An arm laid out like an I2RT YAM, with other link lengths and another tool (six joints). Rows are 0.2 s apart.
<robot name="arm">
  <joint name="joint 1" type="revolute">
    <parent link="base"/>
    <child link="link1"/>
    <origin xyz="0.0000 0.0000 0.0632" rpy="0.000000 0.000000 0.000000"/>
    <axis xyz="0 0 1"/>
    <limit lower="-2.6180" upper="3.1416"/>
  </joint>
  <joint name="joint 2" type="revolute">
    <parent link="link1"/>
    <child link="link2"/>
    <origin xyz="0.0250 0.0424 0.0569" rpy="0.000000 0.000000 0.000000"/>
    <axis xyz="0 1 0"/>
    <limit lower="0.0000" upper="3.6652"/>
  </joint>
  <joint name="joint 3" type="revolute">
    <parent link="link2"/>
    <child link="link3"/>
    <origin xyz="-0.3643 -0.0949 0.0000" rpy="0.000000 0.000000 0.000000"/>
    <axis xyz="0 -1 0"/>
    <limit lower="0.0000" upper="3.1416"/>
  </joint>
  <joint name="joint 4" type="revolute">
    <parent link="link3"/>
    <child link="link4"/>
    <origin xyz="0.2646 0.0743 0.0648" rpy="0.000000 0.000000 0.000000"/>
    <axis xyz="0 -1 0"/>
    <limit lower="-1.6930" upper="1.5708"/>
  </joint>
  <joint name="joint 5" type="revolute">
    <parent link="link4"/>
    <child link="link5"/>
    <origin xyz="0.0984 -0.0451 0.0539" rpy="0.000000 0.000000 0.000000"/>
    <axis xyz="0 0 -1"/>
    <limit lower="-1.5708" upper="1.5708"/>
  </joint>
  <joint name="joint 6" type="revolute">
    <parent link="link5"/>
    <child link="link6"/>
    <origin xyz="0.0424 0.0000 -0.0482" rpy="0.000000 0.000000 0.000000"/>
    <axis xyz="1 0 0"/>
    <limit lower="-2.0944" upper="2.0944"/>
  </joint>
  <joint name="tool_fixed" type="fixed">
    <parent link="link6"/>
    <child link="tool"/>
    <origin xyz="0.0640 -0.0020 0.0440" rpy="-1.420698 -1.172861 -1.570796"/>
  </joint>
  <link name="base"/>
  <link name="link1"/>
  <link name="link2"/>
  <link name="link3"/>
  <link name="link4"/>
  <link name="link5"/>
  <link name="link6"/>
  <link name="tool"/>
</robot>
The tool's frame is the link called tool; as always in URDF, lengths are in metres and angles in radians.
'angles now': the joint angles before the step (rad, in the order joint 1, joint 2, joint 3, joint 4, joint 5, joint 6). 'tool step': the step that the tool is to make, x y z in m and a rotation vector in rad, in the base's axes. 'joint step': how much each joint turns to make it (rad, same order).
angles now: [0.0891 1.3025 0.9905 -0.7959 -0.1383 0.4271]
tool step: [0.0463 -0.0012 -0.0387 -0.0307 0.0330 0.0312]
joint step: [-0.0189 0.1678 0.0001 0.1245 0.0039 -0.0578]
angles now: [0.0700 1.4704 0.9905 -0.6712 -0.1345 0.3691]
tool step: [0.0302 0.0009 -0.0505 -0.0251 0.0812 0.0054]
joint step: [0.0001 0.1612 -0.0008 0.0777 0.0160 -0.0122]
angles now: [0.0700 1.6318 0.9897 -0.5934 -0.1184 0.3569]
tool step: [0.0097 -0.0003 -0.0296 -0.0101 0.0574 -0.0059]
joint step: [0.0000 0.0826 -0.0004 0.0255 0.0075 0.0038]
